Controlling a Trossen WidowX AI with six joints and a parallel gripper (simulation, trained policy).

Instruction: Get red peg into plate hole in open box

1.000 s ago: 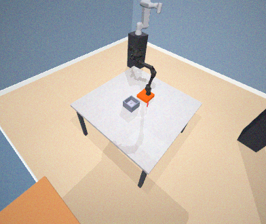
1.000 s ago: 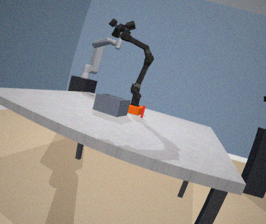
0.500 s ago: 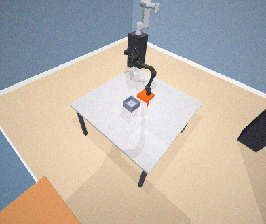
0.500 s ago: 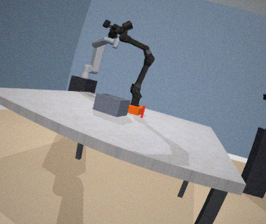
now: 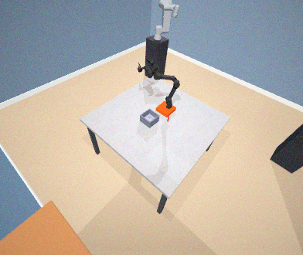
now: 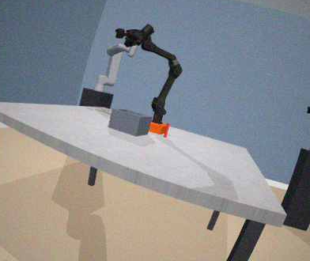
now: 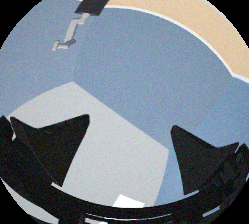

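The red peg lies 47 cm to the left of my gripper tip and 54 cm below it. Round my gripper tip: grey box (16 cm ahead, 32 cm to the left, 55 cm below).
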